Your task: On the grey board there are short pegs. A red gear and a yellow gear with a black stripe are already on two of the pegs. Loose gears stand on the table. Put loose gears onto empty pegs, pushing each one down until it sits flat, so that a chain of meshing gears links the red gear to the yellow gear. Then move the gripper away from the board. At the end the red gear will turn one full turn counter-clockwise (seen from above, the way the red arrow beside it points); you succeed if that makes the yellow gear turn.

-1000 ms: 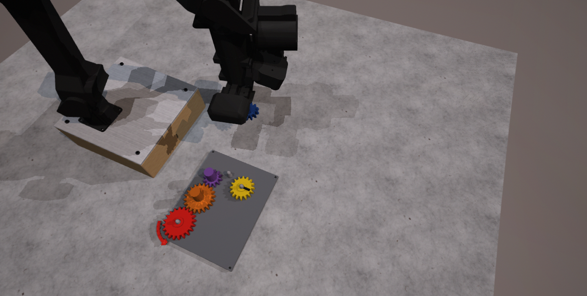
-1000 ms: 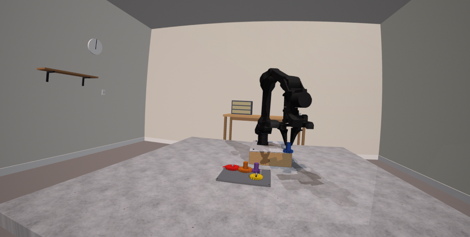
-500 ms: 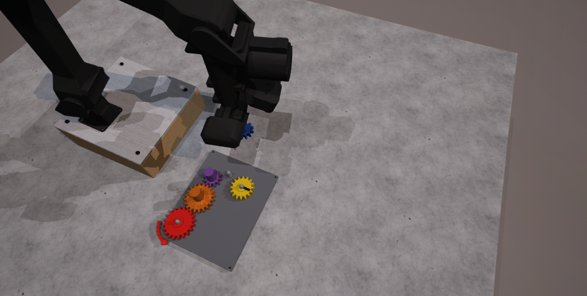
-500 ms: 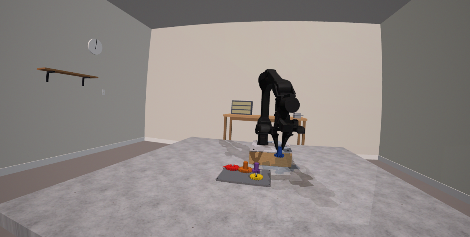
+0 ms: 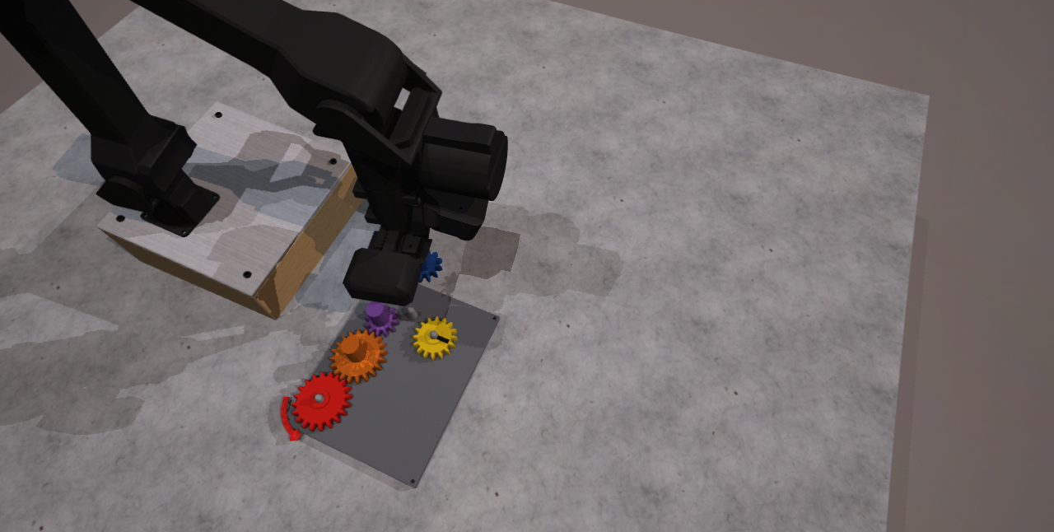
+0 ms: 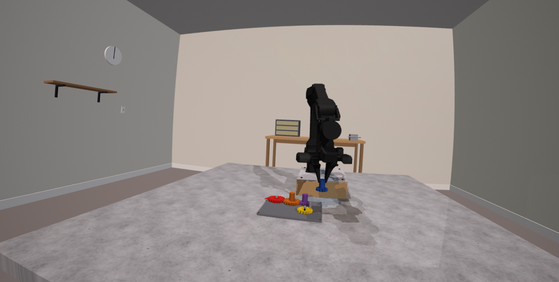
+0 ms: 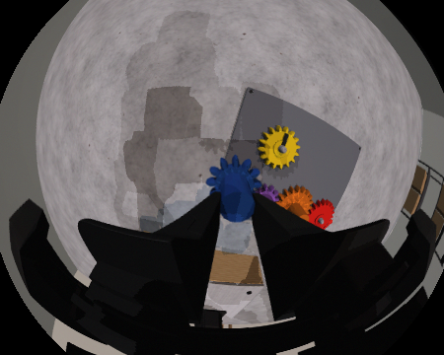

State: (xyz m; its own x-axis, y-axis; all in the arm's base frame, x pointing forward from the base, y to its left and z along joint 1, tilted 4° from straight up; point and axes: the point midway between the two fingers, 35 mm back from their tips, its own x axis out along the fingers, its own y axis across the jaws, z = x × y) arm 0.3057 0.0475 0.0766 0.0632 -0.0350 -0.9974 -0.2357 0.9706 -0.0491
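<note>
Right now the purple gear is 40 mm behind my gripper tip, 60 mm to the right of it and 80 mm below it. The rest, counted from my gripper tip: yellow gear (30 mm ahead, 50 mm to the right, 90 mm below); then orange gear (40 mm behind, 110 mm to the right, 80 mm below); then blue gear (10 mm below).
</note>
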